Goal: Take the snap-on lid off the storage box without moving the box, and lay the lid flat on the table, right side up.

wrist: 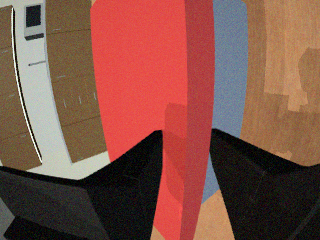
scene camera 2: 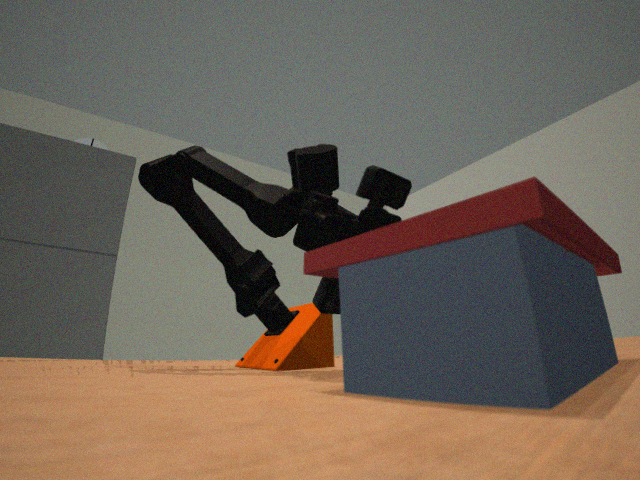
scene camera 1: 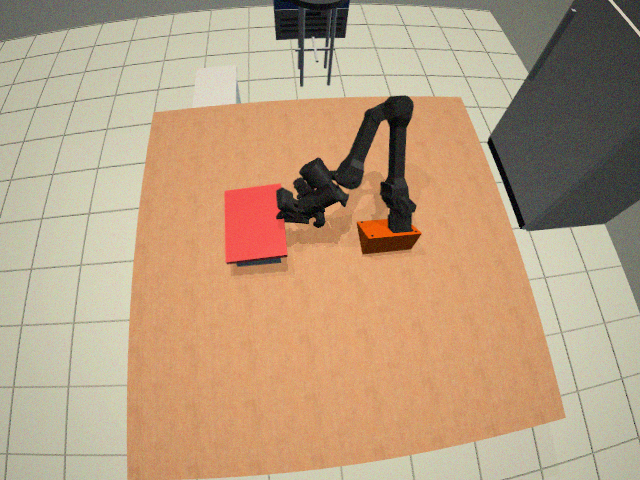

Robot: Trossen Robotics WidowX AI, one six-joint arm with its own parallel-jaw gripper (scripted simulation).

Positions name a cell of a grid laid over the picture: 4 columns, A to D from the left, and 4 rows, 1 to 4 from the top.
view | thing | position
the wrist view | my gripper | C3
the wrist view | red lid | B2
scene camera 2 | my gripper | C3
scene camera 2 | red lid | D2
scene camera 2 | blue storage box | D3
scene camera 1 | my gripper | B2
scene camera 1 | red lid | B2
